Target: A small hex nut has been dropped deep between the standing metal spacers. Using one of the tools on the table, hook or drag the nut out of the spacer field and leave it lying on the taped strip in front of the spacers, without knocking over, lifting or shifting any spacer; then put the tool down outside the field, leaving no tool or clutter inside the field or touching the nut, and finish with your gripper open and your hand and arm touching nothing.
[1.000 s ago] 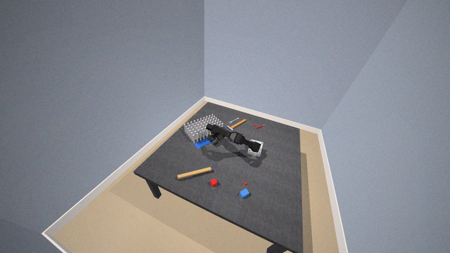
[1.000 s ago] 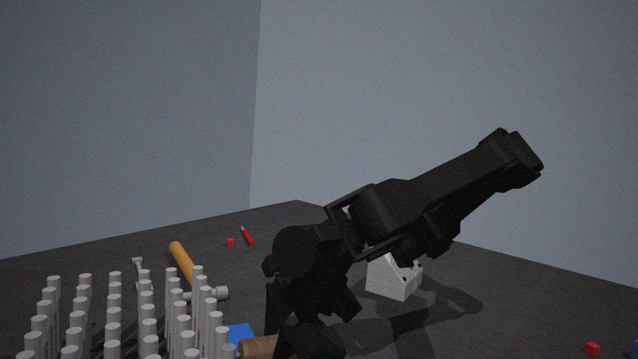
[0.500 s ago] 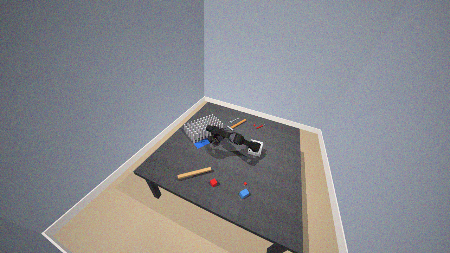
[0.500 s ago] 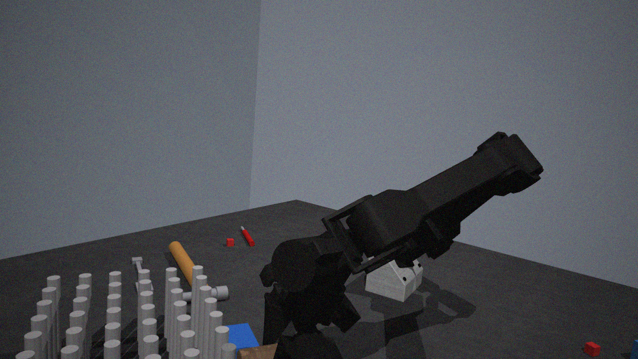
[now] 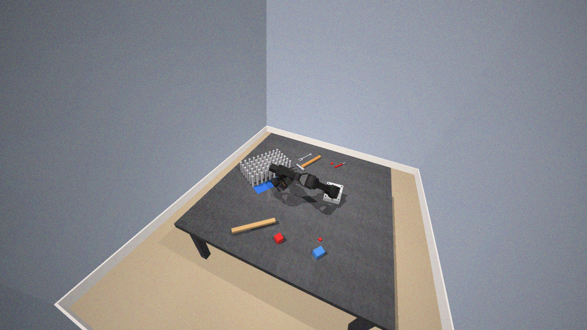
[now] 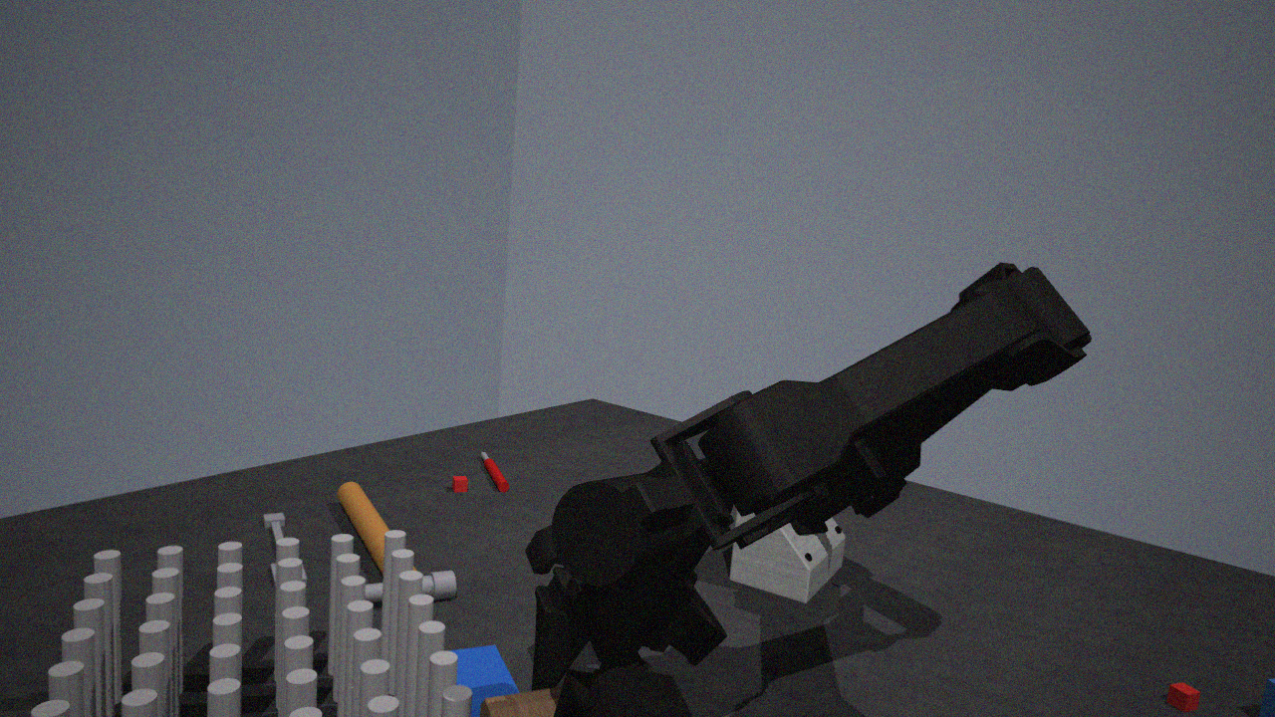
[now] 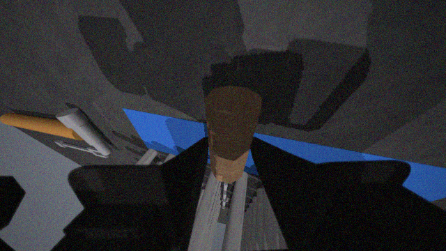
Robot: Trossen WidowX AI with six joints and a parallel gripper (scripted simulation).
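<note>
The blue taped strip lies 5 cm ahead of my gripper tip, 2 cm to the left of it and 2 cm below it. The rest, counted from my gripper tip: blue cube (46 cm behind, 40 cm to the left); then small wrench (42 cm to the right, 2 cm behind, 1 cm below); then brown-handled screwdriver (9 cm ahead, 4 cm to the right).
</note>
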